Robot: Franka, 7 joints.
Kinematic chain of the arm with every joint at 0, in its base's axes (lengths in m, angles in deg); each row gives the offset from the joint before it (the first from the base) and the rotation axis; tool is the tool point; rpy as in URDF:
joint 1: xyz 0 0 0.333 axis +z
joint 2: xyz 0 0 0 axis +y
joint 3: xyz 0 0 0.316 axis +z
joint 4: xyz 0.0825 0 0 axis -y
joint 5: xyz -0.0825 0 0.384 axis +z
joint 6: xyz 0 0 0 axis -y
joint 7: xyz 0.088 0 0 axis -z
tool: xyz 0 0 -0.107 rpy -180 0 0
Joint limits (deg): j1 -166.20..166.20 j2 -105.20..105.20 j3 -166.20..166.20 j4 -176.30..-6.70 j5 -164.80..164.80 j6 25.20..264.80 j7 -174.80..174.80
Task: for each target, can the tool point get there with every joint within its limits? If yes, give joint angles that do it. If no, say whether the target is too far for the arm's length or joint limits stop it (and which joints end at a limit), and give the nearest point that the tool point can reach.
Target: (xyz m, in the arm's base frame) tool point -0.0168 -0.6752 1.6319
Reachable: no: too far | nearest point -0.0098 -0.3957 1.0941 | short by 0.606 m
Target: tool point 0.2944 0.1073 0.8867
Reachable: yes | joints 27.14 -39.11 -1.16 -118.83 16.54 183.52 -130.22
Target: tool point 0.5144 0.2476 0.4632
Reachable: yes | joints 85.19 68.08 -94.78 -121.26 -12.28 245.38 82.68
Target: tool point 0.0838 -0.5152 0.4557
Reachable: yes | joints -47.59 -5.98 -37.65 -122.14 44.45 111.53 11.70
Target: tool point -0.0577 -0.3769 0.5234
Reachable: yes | joints 5.00 61.29 -134.71 -153.34 124.03 65.20 -43.39
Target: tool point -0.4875 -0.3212 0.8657
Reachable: yes | joints -101.10 14.60 -62.84 -57.20 41.05 112.65 89.66
